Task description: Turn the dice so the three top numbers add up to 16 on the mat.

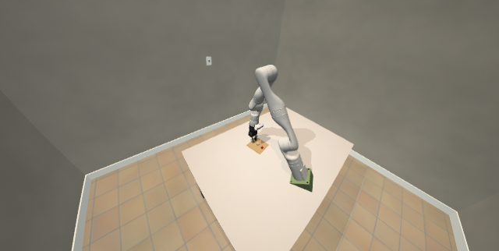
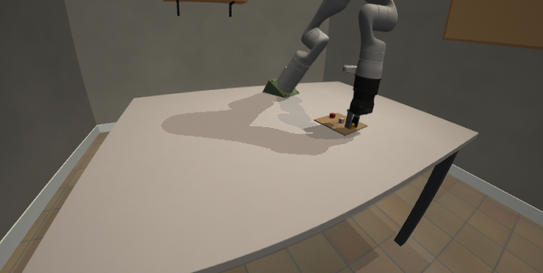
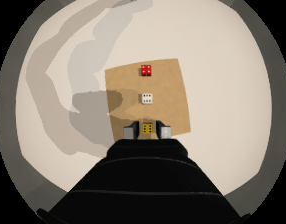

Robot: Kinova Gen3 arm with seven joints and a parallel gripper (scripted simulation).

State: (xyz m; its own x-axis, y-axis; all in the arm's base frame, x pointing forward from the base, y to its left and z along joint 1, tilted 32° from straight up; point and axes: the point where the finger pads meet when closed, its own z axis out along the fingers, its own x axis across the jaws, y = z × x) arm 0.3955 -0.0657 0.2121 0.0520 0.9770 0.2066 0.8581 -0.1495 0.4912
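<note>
Now: hand 10 mm above the yellow die. From my hand the other things lie so: white die: 50 mm behind, 10 mm below; then tan mat: 50 mm behind, 20 mm below; then red die: 100 mm behind, 10 mm to the left, 10 mm below.
</note>
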